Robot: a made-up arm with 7 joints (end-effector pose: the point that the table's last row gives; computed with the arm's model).
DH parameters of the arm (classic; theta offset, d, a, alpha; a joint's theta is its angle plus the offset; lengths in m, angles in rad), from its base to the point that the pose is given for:
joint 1: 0 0.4 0 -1.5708
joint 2: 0 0 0 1.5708
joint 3: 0 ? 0.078 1.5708
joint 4: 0 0 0.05 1.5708
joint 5: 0 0.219 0 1.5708
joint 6: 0 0 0.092 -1.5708
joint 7: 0 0.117 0 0
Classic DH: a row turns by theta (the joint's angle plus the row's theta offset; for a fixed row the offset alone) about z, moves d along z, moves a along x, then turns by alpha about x.
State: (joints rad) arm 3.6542 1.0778 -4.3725 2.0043 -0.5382 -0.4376 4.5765
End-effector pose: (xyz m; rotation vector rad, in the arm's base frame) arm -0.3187 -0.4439 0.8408 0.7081 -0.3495 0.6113
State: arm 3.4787 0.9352 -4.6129 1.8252 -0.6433 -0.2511 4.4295
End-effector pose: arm -0.2825 -0.4512 0.8365 1.1060 0.0165 0.1508
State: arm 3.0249 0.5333 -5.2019 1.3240 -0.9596 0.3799 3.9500
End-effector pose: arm -0.3831 -0.3685 0.6182 2.4244 0.8664 -0.8818
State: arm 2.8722 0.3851 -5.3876 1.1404 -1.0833 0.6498 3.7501
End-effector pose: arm -0.4285 -0.2342 0.5481 -2.6530 -1.0090 0.7656
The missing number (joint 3, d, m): 0.376
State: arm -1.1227 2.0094 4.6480 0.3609 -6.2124 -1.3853 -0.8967
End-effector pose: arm -0.1473 -0.3853 0.2987 1.7778 0.3784 -1.7112
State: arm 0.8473 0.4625 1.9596 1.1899 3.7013 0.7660 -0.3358
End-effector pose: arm -0.3159 0.2648 0.7379 -1.3290 1.2846 2.3682
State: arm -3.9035 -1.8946 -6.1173 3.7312 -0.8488 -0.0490 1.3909
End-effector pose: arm 0.3277 -0.3666 0.0132 1.6381 1.9058 0.0409
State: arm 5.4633 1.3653 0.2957 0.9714 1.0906 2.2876 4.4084
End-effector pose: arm 0.3318 -0.0673 0.2601 -0.4261 0.1609 -0.4353
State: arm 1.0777 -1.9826 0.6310 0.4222 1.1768 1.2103 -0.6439
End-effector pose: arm -0.2328 -0.0146 0.5107 -1.0511 -1.9021 -1.0536
